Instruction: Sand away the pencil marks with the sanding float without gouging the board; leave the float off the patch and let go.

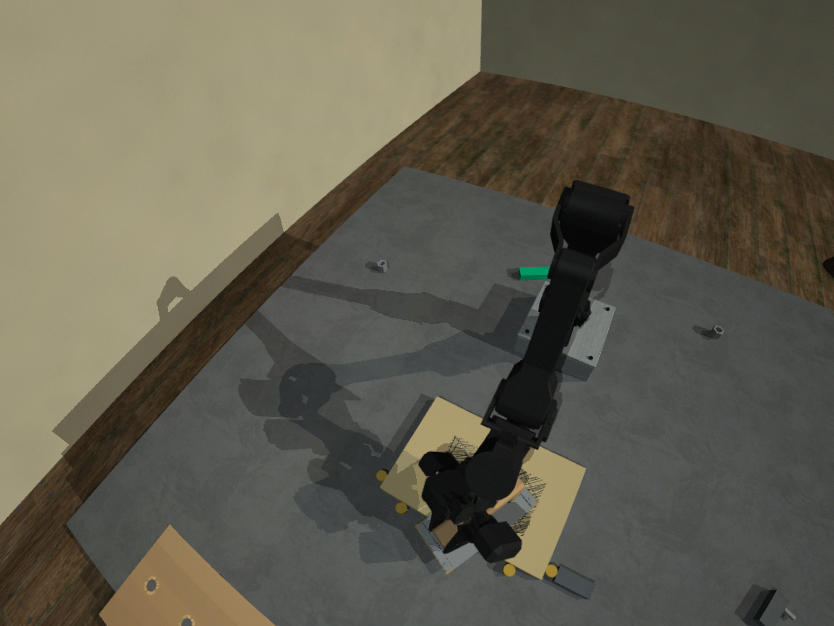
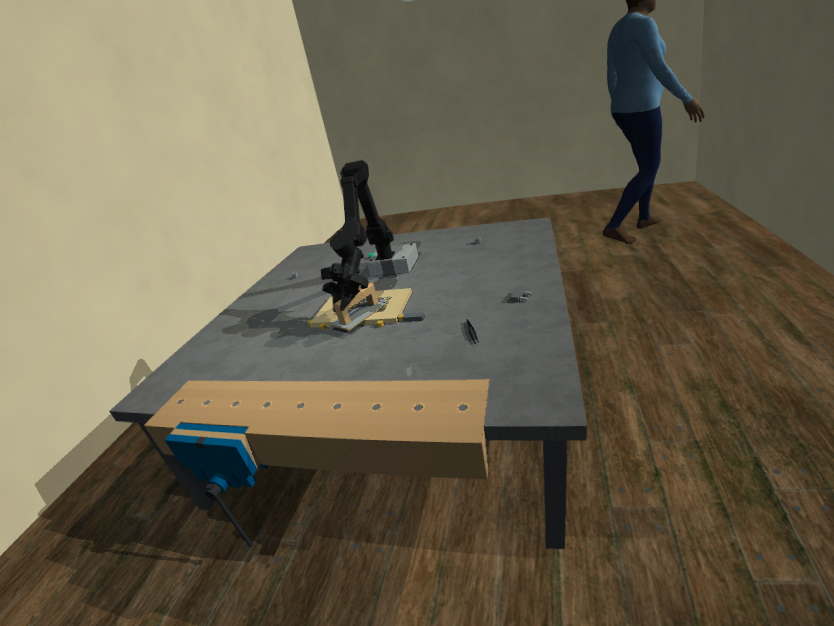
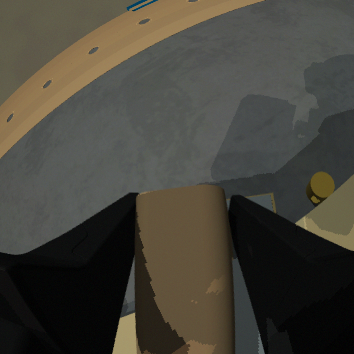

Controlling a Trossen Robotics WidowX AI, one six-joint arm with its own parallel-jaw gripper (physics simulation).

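Places are measured from the arm's base along level axes (x left, y ahead, z down), in millimetres.
Where they show: gripper, fingertip midpoint: [image 1: 438, 541] [image 2: 338, 311] [image 3: 184, 203]; arm's base, origin of the base link: [image 2: 385, 256].
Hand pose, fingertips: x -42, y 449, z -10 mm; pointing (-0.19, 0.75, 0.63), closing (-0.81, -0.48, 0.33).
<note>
Things, the pixels of their top centre, and the offset from my fingertips. "pt": a spot on its surface instead.
- wooden handle, surface spot: [image 3: 184, 260] [image 1: 450, 527] pt dx +8, dy -24, dz -23 mm
- flat grey plate, middle of its top: [image 3: 208, 348] [image 1: 477, 515] [image 2: 359, 312] dx +37, dy -68, dz +46 mm
- pale yellow board, surface spot: [image 1: 562, 495] pt dx +154, dy -158, dz +52 mm
- dark grey block, middle of its top: [image 1: 574, 582] [image 2: 413, 315] dx +218, dy -36, dz +56 mm
- blue vise, surface spot: [image 2: 212, 454] pt dx -206, dy +474, dz +108 mm
- green block, middle of its top: [image 1: 558, 270] dx +2, dy -654, dz +54 mm
The sanding float has a wooden handle [image 1: 444, 532] [image 2: 342, 314] [image 3: 184, 260] and a flat grey plate [image 1: 522, 502] [image 3: 248, 300]. My gripper [image 1: 458, 525] [image 2: 345, 298] [image 3: 184, 203] is shut on the handle, one black finger on each side. The float lies diagonally over the pale yellow board [image 1: 562, 495] [image 2: 398, 305], its near end sticking out past the board's front edge. I cannot tell whether the plate touches the board. Dark pencil marks [image 1: 460, 444] [image 2: 383, 301] show on the board on both sides of the arm; the middle of the patch is hidden by the arm and float.
Yellow pegs [image 1: 508, 570] [image 3: 320, 185] stand along the board's edges. A dark grey block [image 1: 573, 581] [image 2: 412, 316] lies by its front right corner. A wooden beam [image 1: 178, 579] [image 2: 316, 421] with a blue vise [image 2: 212, 454] runs along the table's front. A green block [image 1: 533, 272] lies near the arm's base.
</note>
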